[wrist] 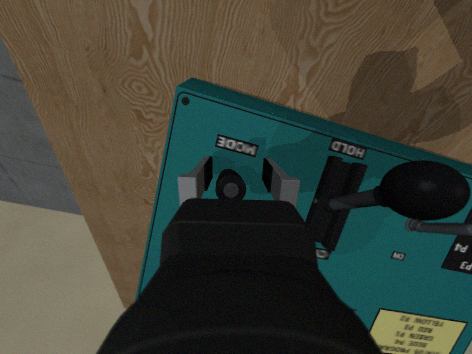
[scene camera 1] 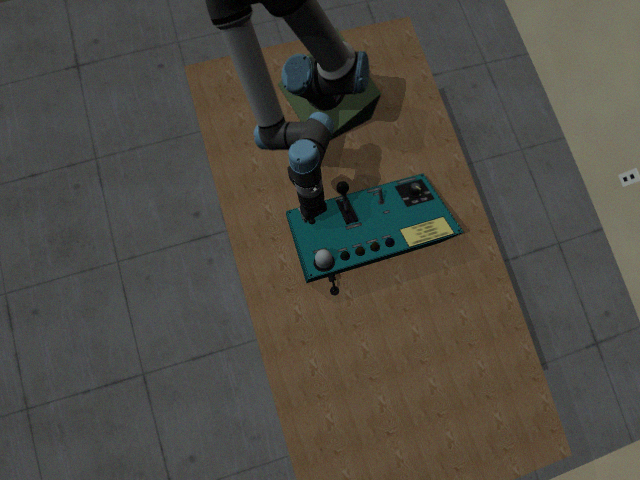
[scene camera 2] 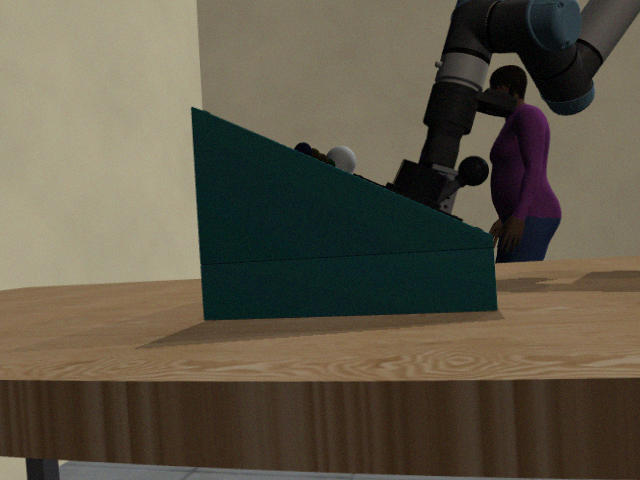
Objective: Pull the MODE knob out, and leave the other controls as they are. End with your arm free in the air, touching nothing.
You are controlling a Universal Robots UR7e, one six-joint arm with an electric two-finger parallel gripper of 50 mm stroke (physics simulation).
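Frame: origin at the arm's base, x left, y up, z ahead, level; millimetres.
Where they show: gripper, fingertip midpoint: (wrist: 237,167) (scene camera 1: 312,215).
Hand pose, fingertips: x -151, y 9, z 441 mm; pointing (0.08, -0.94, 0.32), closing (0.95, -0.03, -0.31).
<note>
After its pixels a point has its place.
The black, round MODE knob (wrist: 230,187) @(x -158, y 46, z 436 mm) stands on the sloped teal panel (scene camera 1: 318,236) @(x -149, y 37, z 517 mm) (scene camera 2: 310,222) @(x 280, y -9, z 507 mm) (wrist: 200,120) @(x -200, y -17, z 418 mm), below the MODE label (wrist: 237,145) @(x -157, y -10, z 427 mm) in the wrist view. My gripper (wrist: 237,167) @(x -151, y 9, z 441 mm) (scene camera 2: 447,205) @(x -151, y 9, z 441 mm) is open, low over that corner of the panel. In the wrist view its fingers are on either side of the knob with a gap to each; the knob is nearer the left finger. Nothing is held. In scene camera 1 the gripper body covers most of this spot. How far out the knob stands is hard to tell.
The HOLD lever (scene camera 1: 342,188) @(x -45, y 74, z 390 mm) (scene camera 2: 473,171) @(x -21, y 54, z 382 mm) (wrist: 425,190) @(x -56, y 68, z 377 mm), with a black ball, rises close beside the gripper. A white dome (scene camera 1: 324,258) @(x -156, y 130, z 599 mm) (scene camera 2: 341,159) @(x -131, y 105, z 586 mm), several small round buttons, a rotary selector (scene camera 1: 415,189) @(x 196, y 44, z 432 mm) and a yellow label (scene camera 1: 427,231) @(x 181, y 84, z 580 mm) are on the panel. A person (scene camera 2: 527,180) stands behind the table.
</note>
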